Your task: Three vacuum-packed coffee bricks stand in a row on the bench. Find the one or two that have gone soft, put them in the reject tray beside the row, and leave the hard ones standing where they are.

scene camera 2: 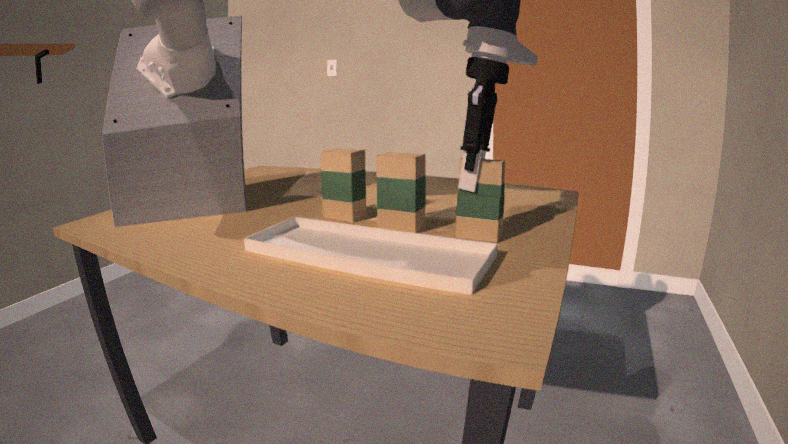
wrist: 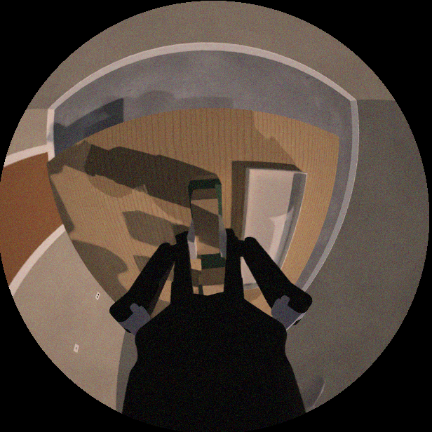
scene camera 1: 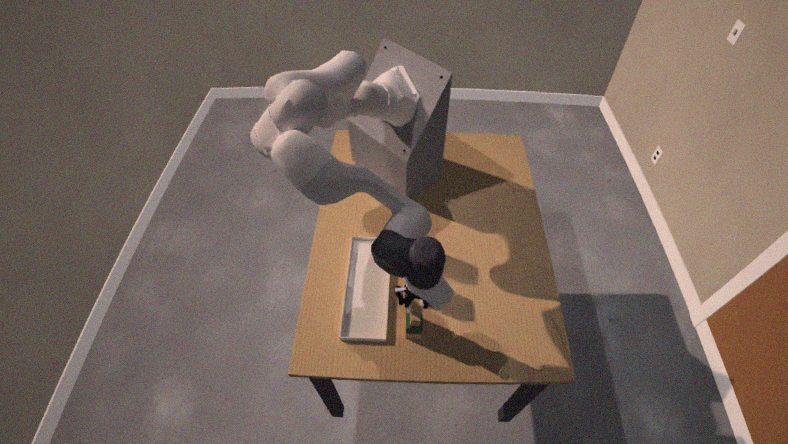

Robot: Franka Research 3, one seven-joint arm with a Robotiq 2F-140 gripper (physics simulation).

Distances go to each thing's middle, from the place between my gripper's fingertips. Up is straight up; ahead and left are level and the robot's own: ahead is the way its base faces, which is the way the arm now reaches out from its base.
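There is the white reject tray [scene camera 2: 451, 264], and I see my gripper 11 cm to the left of it, 17 cm beyond it and 8 cm above it.
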